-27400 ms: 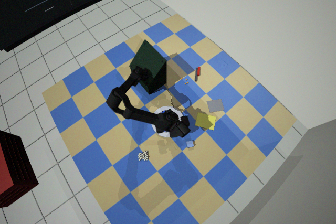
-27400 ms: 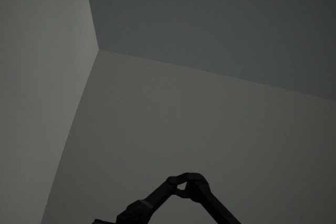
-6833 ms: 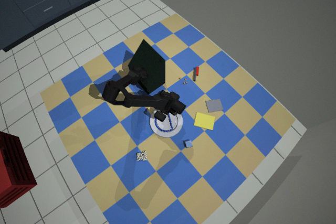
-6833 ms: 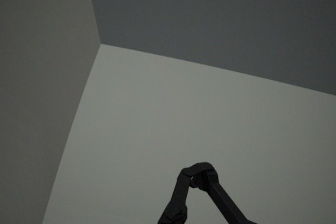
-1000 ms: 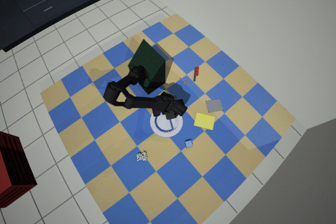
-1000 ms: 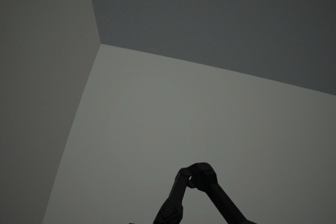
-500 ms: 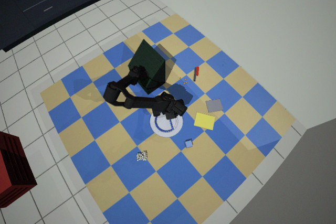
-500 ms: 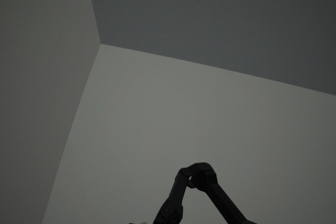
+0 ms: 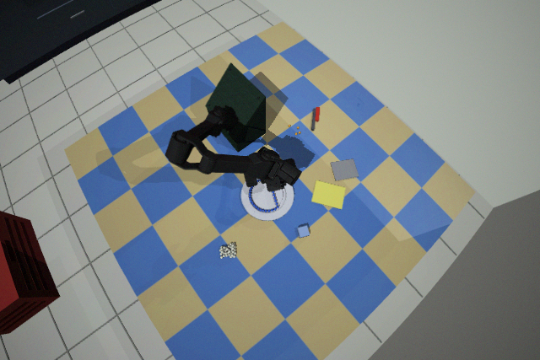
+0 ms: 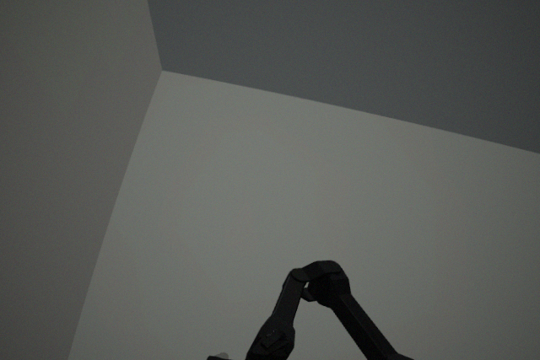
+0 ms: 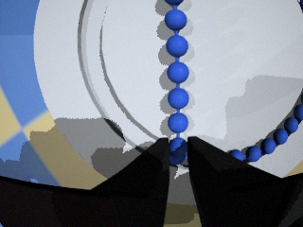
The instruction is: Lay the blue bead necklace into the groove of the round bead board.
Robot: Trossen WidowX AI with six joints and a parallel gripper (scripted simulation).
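Right now the round white bead board is 4 cm ahead of my gripper tip, 4 cm to the right of it and 1 cm below it. Also, from my gripper tip: small blue cube (23 cm ahead, 1 cm below); then grey square (12 cm ahead, 28 cm to the left, 2 cm below); then yellow pad (17 cm ahead, 16 cm to the left, 2 cm below).
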